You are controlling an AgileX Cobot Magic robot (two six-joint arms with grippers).
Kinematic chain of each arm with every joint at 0, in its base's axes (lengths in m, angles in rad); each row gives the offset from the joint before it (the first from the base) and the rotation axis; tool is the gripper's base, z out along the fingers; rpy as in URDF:
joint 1: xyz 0 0 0.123 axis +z
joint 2: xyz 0 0 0 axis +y
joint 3: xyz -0.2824 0 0.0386 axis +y
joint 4: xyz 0.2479 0 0.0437 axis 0.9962 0 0.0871
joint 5: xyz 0 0 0 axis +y
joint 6: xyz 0.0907 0 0.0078 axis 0.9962 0 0.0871
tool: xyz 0 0 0 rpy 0 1.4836 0
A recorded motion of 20 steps. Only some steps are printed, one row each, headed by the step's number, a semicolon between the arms.
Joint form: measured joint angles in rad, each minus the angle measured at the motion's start. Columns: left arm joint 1, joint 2, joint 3, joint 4, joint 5, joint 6; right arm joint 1, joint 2, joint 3, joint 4, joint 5, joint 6.
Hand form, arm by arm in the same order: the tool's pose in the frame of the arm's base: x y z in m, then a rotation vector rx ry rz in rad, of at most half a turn. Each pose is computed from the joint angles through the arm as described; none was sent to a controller.
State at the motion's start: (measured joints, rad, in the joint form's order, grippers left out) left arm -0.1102 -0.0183 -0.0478 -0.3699 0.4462 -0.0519; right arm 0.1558 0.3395 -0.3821 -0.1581 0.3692 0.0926
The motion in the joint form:
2: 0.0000 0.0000 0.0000 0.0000 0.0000 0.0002; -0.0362 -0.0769 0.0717 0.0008 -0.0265 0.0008
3: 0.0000 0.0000 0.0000 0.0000 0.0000 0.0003; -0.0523 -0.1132 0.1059 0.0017 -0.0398 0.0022
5: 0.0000 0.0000 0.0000 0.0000 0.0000 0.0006; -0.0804 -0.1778 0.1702 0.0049 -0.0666 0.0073
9: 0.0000 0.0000 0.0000 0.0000 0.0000 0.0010; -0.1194 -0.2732 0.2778 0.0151 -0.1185 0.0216
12: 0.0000 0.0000 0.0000 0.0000 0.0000 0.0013; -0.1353 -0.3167 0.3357 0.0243 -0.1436 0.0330
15: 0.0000 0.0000 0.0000 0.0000 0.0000 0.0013; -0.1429 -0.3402 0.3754 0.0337 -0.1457 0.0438
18: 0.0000 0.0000 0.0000 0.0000 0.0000 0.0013; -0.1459 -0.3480 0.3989 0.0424 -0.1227 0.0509
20: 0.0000 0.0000 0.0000 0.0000 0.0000 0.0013; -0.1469 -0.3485 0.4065 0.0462 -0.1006 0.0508
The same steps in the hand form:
2: 0.0463 -0.0195 0.1926 -0.1472 1.8563 -0.4915; 0.0719 0.0038 0.2706 -0.1167 1.7705 0.0000
3: 0.0463 -0.0195 0.1926 -0.1471 1.8563 -0.4915; 0.0683 0.0025 0.2628 -0.1012 1.7562 -0.0078
5: 0.0463 -0.0195 0.1926 -0.1468 1.8563 -0.4912; 0.0628 0.0006 0.2479 -0.0720 1.7310 -0.0181
9: 0.0463 -0.0195 0.1926 -0.1464 1.8563 -0.4910; 0.0572 -0.0012 0.2220 -0.0250 1.6936 -0.0210
12: 0.0463 -0.0195 0.1926 -0.1461 1.8563 -0.4908; 0.0558 -0.0016 0.2072 0.0011 1.6836 -0.0134
15: 0.0463 -0.0195 0.1926 -0.1461 1.8563 -0.4908; 0.0554 -0.0018 0.1953 0.0224 1.6978 -0.0025
18: 0.0463 -0.0195 0.1926 -0.1461 1.8563 -0.4908; 0.0553 -0.0020 0.1857 0.0393 1.7363 0.0058
20: 0.0463 -0.0195 0.1926 -0.1461 1.8563 -0.4908; 0.0551 -0.0022 0.1812 0.0450 1.7653 0.0060

